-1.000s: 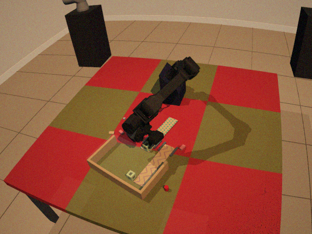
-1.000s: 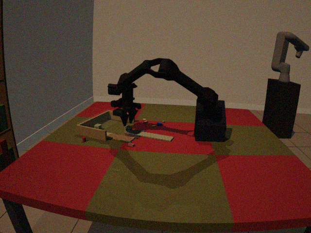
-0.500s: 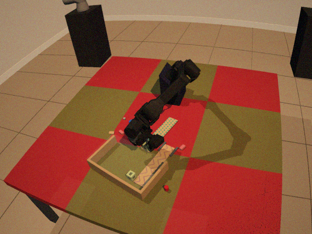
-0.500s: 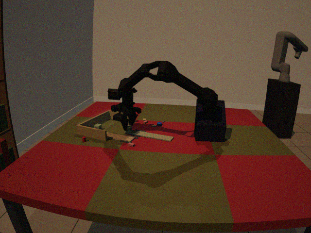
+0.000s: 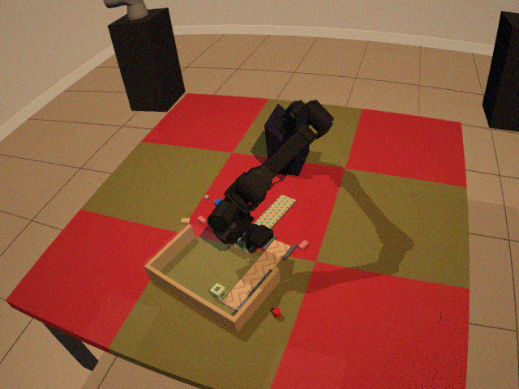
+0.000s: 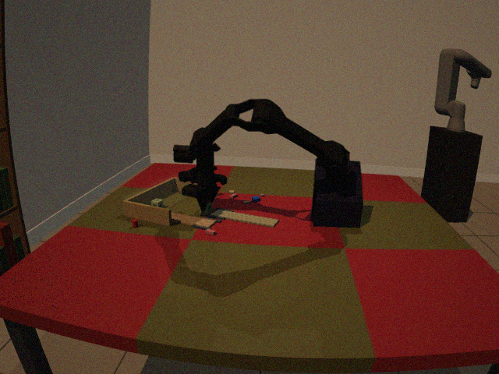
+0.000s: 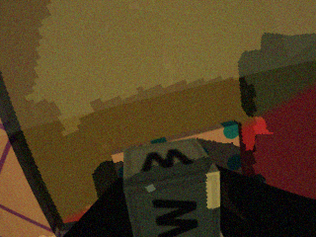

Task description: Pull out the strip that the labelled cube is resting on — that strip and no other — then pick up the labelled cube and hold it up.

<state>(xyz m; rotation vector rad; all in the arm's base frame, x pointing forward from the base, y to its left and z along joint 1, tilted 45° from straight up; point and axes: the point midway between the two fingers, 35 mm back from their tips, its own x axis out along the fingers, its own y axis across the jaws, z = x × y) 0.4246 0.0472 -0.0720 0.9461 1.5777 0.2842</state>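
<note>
Now: the dotted strip 110 mm behind my gripper tip, 30 mm to the left of it and 10 mm below it. Round my gripper tip: red cylinder 200 mm ahead, 150 mm to the left; blue cap 160 mm behind, 140 mm to the right, 10 mm below.
</note>
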